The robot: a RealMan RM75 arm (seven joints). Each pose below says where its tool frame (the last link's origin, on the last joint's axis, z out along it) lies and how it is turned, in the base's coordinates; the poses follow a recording.
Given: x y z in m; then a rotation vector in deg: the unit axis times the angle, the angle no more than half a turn.
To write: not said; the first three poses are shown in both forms.
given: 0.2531 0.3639 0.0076 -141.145 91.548 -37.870
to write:
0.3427 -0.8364 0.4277 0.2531
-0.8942 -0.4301 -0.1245 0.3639
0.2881 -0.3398 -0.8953 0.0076
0 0 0 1

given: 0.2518 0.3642 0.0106 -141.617 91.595 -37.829
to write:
0.3451 -0.8377 0.4232 0.2518
-0.8922 -0.4328 -0.1290 0.3642
0.2912 -0.3331 -0.8968 0.0106
0 0 0 1

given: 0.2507 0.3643 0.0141 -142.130 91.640 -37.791
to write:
0.3478 -0.8391 0.4184 0.2507
-0.8901 -0.4357 -0.1339 0.3643
0.2947 -0.3258 -0.8983 0.0141
0 0 0 1

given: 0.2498 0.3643 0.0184 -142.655 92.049 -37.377
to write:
0.3487 -0.8435 0.4087 0.2498
-0.8896 -0.4351 -0.1390 0.3643
0.2950 -0.3151 -0.9020 0.0184
0 0 0 1

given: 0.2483 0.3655 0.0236 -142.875 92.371 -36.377
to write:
0.3506 -0.8477 0.3981 0.2483
-0.8915 -0.4323 -0.1353 0.3655
0.2868 -0.3075 -0.9073 0.0236
0 0 0 1

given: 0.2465 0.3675 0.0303 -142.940 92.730 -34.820
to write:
0.3530 -0.8528 0.3848 0.2465
-0.8953 -0.4273 -0.1257 0.3675
0.2716 -0.3002 -0.9144 0.0303
0 0 0 1

